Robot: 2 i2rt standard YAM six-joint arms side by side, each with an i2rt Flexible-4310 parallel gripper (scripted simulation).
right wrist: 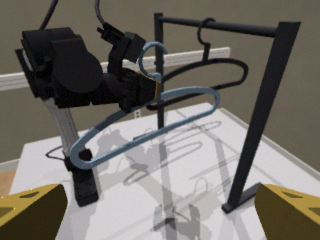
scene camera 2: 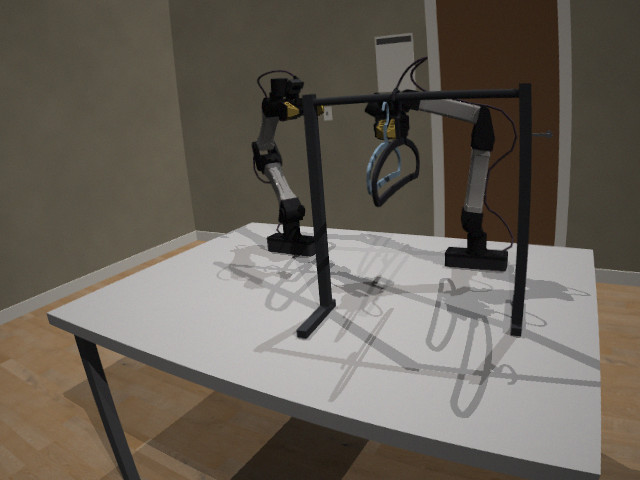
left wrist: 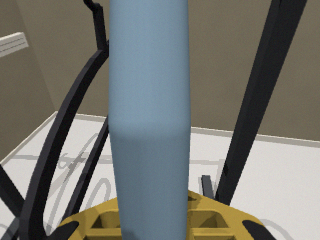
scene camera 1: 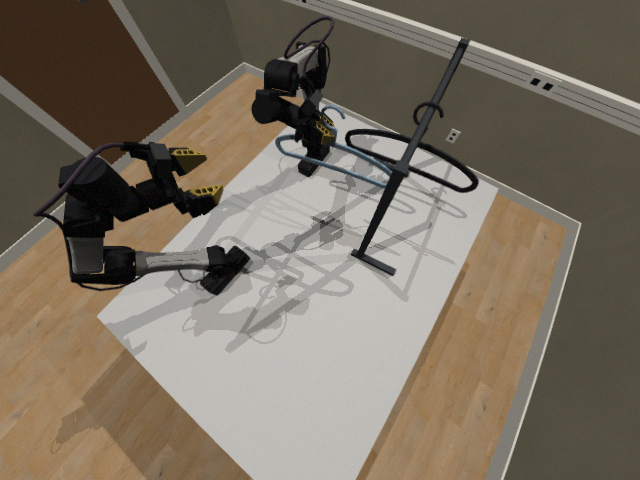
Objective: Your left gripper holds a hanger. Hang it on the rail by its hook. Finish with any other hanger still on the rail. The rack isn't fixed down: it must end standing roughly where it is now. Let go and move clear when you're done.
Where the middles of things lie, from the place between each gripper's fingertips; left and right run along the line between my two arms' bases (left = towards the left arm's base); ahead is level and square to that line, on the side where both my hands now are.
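Black hanger (scene camera 1: pixel 475 181): 35 cm ahead of my right hand (scene camera 1: pixel 214 171), 40 cm to the left of it, 7 cm below it.
Black hanger: 10 cm to the left of my left hand (scene camera 1: pixel 335 137), 21 cm ahead of it.
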